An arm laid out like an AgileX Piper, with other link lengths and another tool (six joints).
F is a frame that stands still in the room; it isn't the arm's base.
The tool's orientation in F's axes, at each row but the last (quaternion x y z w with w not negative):
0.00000, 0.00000, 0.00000, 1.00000
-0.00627, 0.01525, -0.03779, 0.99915
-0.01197, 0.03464, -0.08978, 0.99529
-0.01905, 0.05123, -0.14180, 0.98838
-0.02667, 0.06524, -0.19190, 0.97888
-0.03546, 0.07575, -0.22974, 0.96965
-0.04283, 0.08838, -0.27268, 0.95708
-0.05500, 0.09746, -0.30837, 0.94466
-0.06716, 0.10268, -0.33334, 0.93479
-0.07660, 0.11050, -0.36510, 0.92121
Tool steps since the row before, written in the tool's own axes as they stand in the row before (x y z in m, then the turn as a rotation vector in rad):
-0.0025, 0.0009, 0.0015, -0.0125, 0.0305, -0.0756
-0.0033, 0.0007, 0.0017, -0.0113, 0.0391, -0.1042
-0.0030, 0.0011, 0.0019, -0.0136, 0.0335, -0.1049
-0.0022, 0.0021, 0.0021, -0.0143, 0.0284, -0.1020
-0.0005, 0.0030, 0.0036, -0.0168, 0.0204, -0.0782
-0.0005, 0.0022, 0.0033, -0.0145, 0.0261, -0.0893
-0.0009, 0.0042, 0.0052, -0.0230, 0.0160, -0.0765
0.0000, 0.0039, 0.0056, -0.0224, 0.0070, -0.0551
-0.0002, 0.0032, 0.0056, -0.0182, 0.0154, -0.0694
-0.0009, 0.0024, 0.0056, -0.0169, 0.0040, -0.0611
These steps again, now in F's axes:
-0.0025, 0.0009, 0.0015, -0.0125, 0.0305, -0.0756
-0.0032, 0.0010, 0.0018, -0.0115, 0.0387, -0.1043
-0.0026, 0.0017, 0.0021, -0.0148, 0.0335, -0.1047
-0.0013, 0.0027, 0.0022, -0.0166, 0.0289, -0.1015
0.0012, 0.0031, 0.0034, -0.0186, 0.0231, -0.0770
0.0011, 0.0023, 0.0031, -0.0159, 0.0268, -0.0889
0.0024, 0.0042, 0.0047, -0.0257, 0.0232, -0.0738
0.0035, 0.0034, 0.0048, -0.0257, 0.0165, -0.0515
0.0031, 0.0029, 0.0048, -0.0208, 0.0195, -0.0676
0.0024, 0.0027, 0.0050, -0.0252, 0.0108, -0.0573

